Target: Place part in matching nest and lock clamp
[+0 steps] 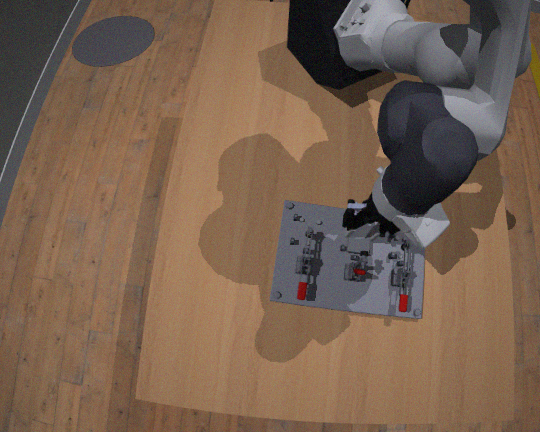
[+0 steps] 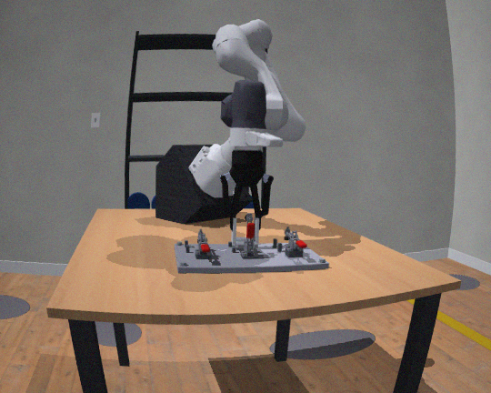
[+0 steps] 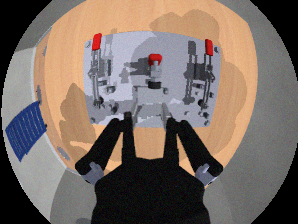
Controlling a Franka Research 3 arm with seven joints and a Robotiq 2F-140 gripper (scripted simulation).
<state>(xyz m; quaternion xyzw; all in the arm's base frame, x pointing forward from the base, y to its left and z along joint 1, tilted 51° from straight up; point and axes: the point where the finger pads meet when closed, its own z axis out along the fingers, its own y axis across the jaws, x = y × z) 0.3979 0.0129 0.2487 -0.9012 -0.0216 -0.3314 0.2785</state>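
My gripper is now 3 cm above the grey part. The rest, counted from my hand: grey fixture plate 6 cm ahead, 5 cm below, 1 cm to the left.
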